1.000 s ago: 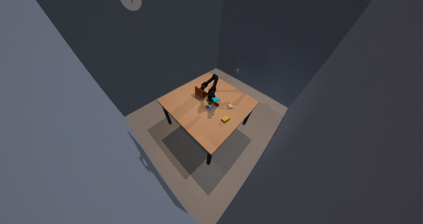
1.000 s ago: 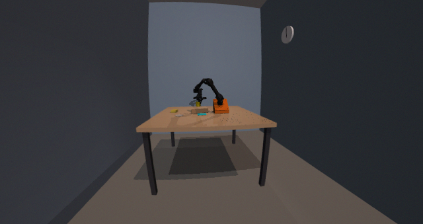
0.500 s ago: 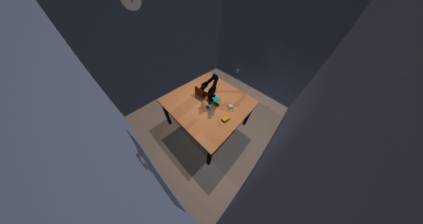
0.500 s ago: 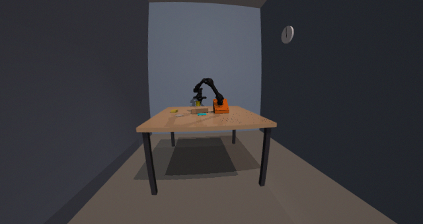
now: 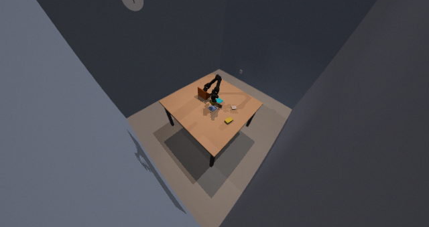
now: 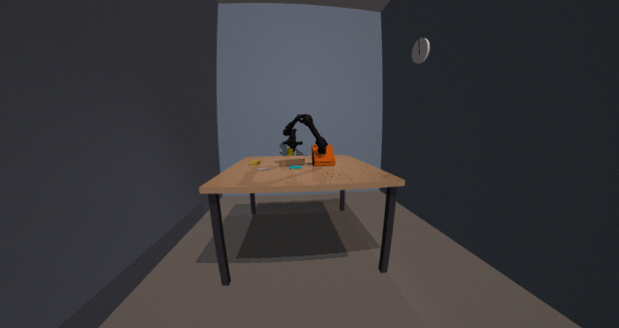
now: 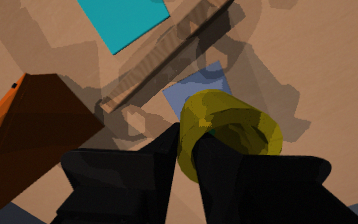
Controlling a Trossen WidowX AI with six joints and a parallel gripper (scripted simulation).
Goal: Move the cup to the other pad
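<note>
Now: the cyan pad 180 mm to the left of my gripper tip, 120 mm below it and 10 mm behind it. The rest, counted from my gripper tip: white object: 280 mm ahead, 230 mm to the left, 110 mm below; then olive-yellow cup: 20 mm to the right, 20 mm ahead; then low wooden bar: 100 mm below, 80 mm to the left, 10 mm ahead.
</note>
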